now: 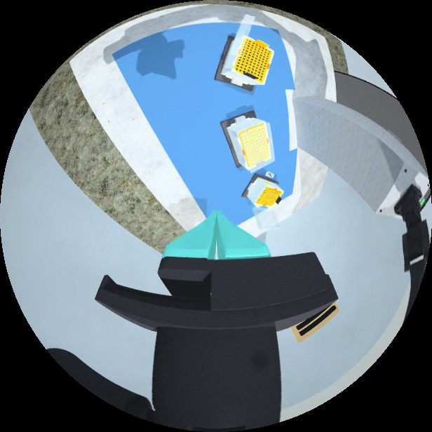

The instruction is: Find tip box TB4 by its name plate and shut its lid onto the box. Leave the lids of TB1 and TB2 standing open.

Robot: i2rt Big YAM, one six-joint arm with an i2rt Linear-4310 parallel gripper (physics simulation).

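Three tip boxes stand in a row on the blue mat (175, 115). The far box (255, 61) shows a bright yellow rack, with a clear lid panel (247, 26) standing up at its far side. The middle box (255, 145) shows a paler rack through a clear lid that appears to lie over it. The near box (268, 195) has an uncovered yellow rack, and a faint clear lid (266, 218) stands out on its near side. A small name plate (270, 175) lies between the near and middle boxes, too small to read surely. My gripper (216, 216) is shut and empty, left of and nearer than the near box.
A white border (112, 105) surrounds the mat, with a mottled stone-like surface (75, 120) outside it. A large grey arm part (345, 145) is at the right, close to the mat's right edge. A tan plate with black bars (316, 322) shows at the lower right.
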